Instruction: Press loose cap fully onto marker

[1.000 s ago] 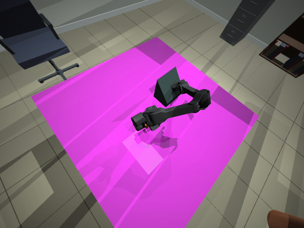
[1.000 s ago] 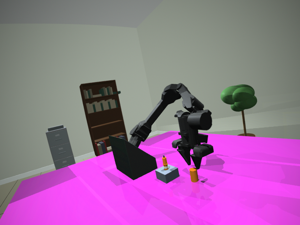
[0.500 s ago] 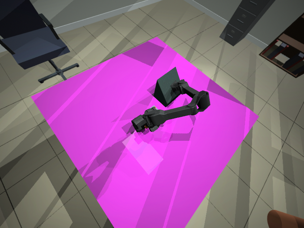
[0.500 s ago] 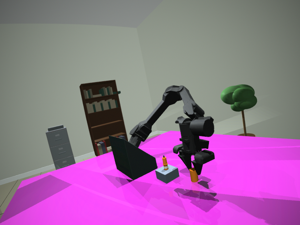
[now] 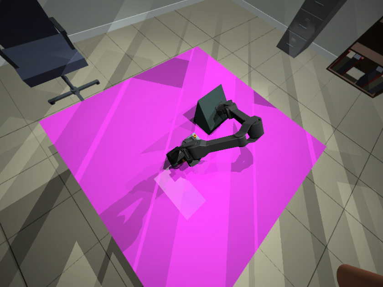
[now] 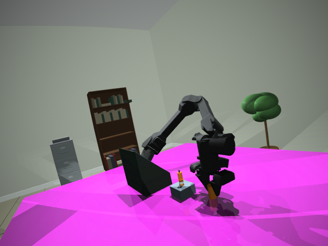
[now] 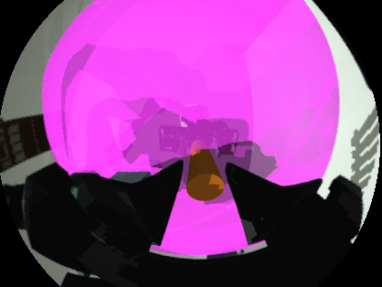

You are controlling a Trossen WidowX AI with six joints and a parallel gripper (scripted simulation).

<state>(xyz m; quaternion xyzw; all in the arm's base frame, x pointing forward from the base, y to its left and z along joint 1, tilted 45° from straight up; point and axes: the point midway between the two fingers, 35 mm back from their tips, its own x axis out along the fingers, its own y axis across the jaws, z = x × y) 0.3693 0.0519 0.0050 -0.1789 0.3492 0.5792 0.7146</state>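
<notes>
Right now the grey holder block is 12 cm behind my gripper tip and 4 cm to the right of it. Round my gripper tip: orange cap 1 cm above.
</notes>
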